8 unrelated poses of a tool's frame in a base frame.
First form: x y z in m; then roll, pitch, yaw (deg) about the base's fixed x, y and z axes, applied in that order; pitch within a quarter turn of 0, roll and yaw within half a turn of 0.
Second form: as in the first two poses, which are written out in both.
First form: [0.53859, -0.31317, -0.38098, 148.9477, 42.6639, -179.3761]
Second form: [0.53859, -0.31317, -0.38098, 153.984, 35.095, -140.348]
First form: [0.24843, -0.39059, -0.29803, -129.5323, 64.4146, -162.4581]
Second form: [0.24843, -0.39059, -0.29803, -131.135, 51.248, 116.049]
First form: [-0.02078, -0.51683, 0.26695, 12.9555, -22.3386, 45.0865]
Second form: [-0.02078, -0.51683, 0.26695, 48.964, -5.898, 25.014]
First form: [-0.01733, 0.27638, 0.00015, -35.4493, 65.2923, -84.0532]
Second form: [-0.01733, 0.27638, 0.00015, -86.720, 40.809, 63.265]
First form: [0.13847, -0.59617, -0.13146, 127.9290, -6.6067, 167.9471]
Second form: [0.13847, -0.59617, -0.13146, -167.402, 5.483, -127.836]
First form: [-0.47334, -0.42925, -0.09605, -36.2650, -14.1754, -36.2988]
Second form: [-0.47334, -0.42925, -0.09605, -37.244, 11.014, -37.212]
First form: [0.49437, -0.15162, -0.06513, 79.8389, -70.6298, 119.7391]
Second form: [0.49437, -0.15162, -0.06513, -118.152, 69.592, -80.340]
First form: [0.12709, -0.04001, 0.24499, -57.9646, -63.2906, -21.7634]
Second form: [0.12709, -0.04001, 0.24499, -65.117, -7.224, -76.094]
